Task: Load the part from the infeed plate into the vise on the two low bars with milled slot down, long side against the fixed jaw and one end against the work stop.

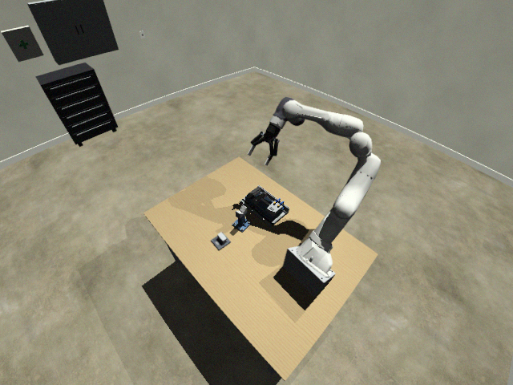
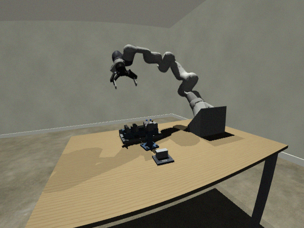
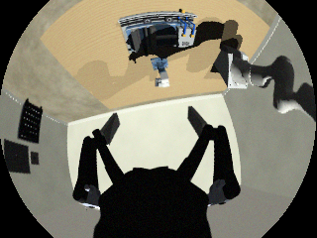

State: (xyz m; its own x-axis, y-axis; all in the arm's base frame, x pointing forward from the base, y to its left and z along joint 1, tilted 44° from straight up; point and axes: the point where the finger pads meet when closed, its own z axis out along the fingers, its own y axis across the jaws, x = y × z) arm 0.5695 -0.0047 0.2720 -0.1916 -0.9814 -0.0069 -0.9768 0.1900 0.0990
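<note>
Right now the part is 7 cm behind my hand, 38 cm to the left of it and 37 cm below it.
</note>
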